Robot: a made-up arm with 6 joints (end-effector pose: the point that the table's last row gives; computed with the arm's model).
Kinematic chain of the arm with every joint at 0, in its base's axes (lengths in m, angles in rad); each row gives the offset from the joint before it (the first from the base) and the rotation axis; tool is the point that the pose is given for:
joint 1: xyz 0 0 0.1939 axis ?
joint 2: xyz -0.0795 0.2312 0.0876 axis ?
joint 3: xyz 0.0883 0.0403 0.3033 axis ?
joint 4: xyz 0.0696 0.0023 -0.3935 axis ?
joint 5: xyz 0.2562 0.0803 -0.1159 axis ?
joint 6: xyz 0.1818 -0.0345 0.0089 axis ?
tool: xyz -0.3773 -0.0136 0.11
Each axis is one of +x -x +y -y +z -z.
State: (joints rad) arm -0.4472 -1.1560 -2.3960 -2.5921 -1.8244 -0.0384
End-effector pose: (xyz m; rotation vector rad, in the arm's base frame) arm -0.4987 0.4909 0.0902 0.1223 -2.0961 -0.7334
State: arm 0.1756 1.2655 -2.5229 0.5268 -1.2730 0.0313
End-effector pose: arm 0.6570 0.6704 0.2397 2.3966 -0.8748 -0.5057
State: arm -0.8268 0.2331 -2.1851 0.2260 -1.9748 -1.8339
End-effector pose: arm 0.4199 0.9275 -0.0560 -0.2416 -1.7897 -0.0083
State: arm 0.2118 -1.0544 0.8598 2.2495 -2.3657 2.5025
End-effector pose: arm -0.1261 -0.1441 -0.0593 -1.9759 -1.4556 -0.1946
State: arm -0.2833 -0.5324 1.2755 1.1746 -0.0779 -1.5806
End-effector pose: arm -0.0137 -0.0973 0.3861 -2.4386 1.3352 -0.4899
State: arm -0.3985 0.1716 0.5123 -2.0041 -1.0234 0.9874
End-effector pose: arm 0.0626 0.2005 0.4746 -0.8149 -0.3859 1.8254
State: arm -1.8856 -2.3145 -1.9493 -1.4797 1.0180 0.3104
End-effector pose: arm -0.6446 -0.3384 -0.2040 1.4604 0.6691 0.5861
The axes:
joint 1: +x
joint 2: +y
joint 3: -x
joint 4: +y
joint 5: -z
joint 6: +x

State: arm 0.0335 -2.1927 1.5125 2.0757 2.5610 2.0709
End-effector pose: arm 0.0363 -0.3271 0.1538 0.6110 1.4767 1.9669
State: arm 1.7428 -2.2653 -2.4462 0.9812 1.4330 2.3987
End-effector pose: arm -0.8460 0.3777 0.7286 -1.6481 0.0146 -1.3682
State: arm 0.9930 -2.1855 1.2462 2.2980 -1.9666 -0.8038
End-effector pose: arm -0.2238 -0.1134 -0.1327 0.6778 -1.0756 0.0987
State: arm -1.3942 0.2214 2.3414 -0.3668 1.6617 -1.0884
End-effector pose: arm 0.4628 0.2718 0.3895 1.5727 1.7212 0.0091
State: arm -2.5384 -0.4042 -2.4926 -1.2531 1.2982 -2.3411
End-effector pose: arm 0.0395 0.3345 -0.5880 -1.3819 0.6760 -1.1011
